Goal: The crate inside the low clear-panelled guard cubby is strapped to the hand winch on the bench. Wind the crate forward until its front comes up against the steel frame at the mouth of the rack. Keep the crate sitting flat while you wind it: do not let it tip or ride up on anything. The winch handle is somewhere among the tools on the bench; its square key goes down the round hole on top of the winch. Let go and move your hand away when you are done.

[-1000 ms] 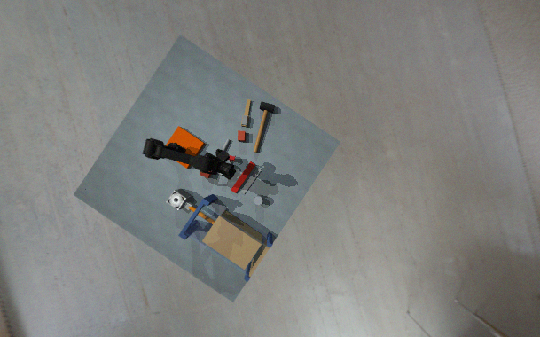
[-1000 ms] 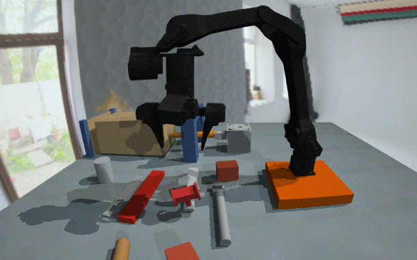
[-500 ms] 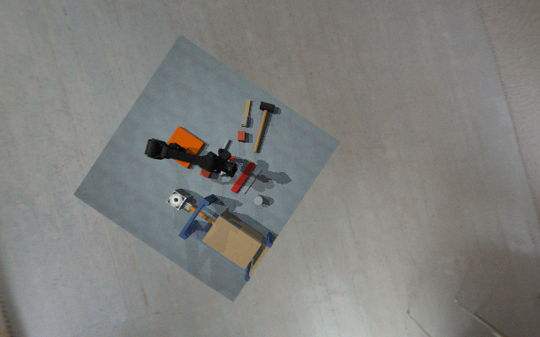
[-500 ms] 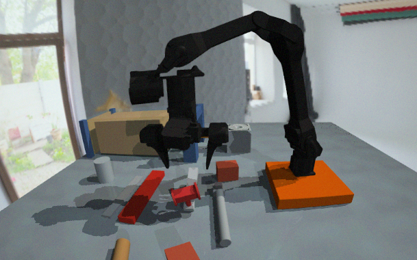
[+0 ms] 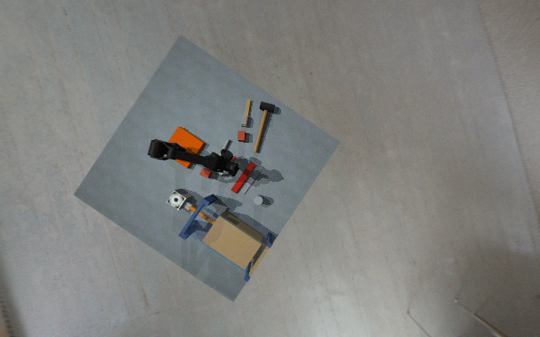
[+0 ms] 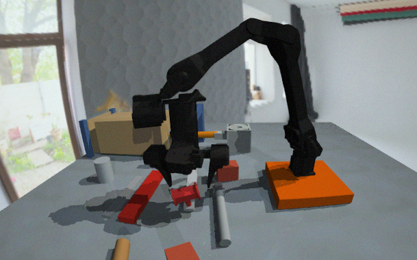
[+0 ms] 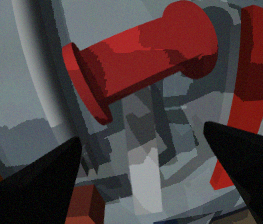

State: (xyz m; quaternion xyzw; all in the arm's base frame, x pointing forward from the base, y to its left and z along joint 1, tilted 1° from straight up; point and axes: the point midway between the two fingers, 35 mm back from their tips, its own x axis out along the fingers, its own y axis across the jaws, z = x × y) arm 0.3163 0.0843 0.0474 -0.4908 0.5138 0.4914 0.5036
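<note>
Right now my gripper tip is 10 mm above the grey crank handle. Also, from my gripper tip: red knob (40 mm to the left); red bar (130 mm ahead, 20 mm to the right, 40 mm below); grey flat bar (190 mm ahead, 20 mm to the right, 40 mm below).
</note>
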